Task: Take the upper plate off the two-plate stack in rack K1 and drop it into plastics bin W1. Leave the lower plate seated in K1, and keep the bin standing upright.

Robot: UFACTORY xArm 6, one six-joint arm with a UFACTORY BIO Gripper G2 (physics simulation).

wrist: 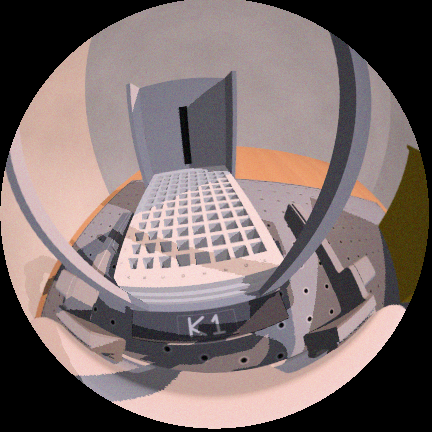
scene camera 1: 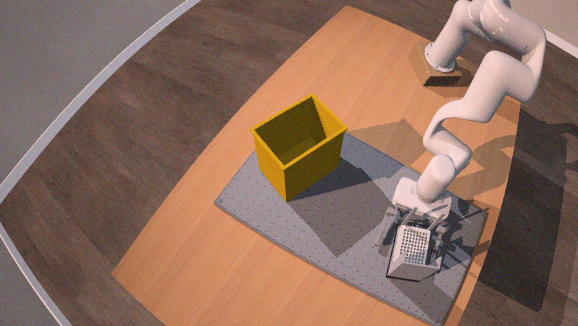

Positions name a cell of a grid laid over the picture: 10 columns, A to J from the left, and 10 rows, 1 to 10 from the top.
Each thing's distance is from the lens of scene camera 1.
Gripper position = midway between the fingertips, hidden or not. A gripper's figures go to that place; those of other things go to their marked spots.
gripper (scene camera 1: G8): 0.88 m
yellow bin W1 (scene camera 1: F5): 0.99 m
